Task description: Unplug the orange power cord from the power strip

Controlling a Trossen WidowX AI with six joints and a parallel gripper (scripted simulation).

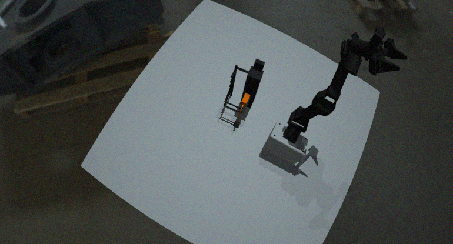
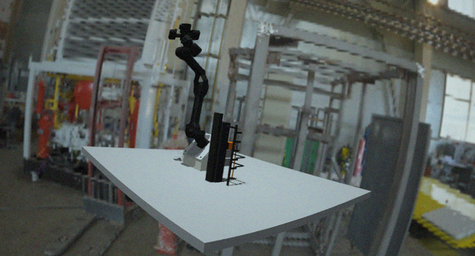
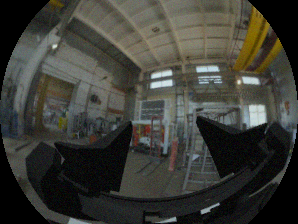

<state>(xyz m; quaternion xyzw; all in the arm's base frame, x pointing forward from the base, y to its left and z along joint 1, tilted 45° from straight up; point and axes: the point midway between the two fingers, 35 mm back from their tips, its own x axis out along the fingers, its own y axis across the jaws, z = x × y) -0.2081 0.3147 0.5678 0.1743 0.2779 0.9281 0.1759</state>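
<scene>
Right now the orange plug is 610 mm below my gripper tip, 450 mm ahead of it and 140 mm to the left of it.
</scene>
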